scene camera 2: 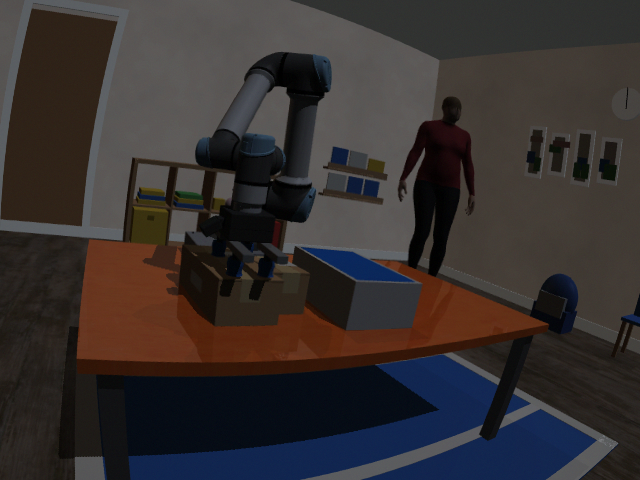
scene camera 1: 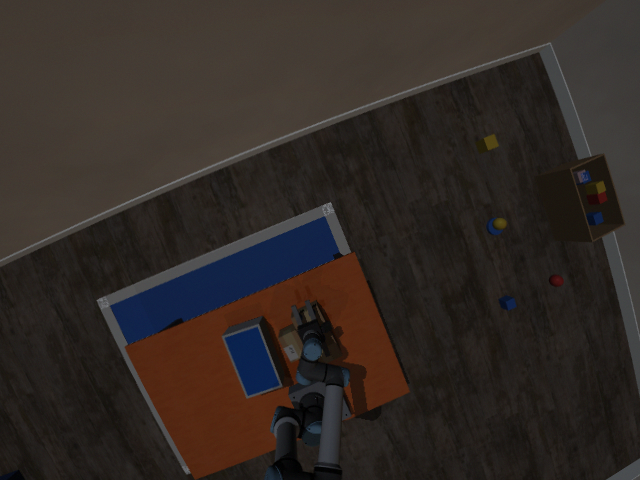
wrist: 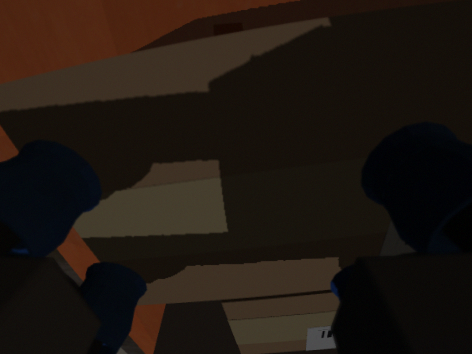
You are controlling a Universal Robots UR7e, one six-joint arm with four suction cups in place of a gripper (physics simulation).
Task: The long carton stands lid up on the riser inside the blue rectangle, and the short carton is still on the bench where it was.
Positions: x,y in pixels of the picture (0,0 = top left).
Scene:
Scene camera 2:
grey riser: 357,293, on the table
long carton: 250,300, on the table
short carton: 296,280, on the table

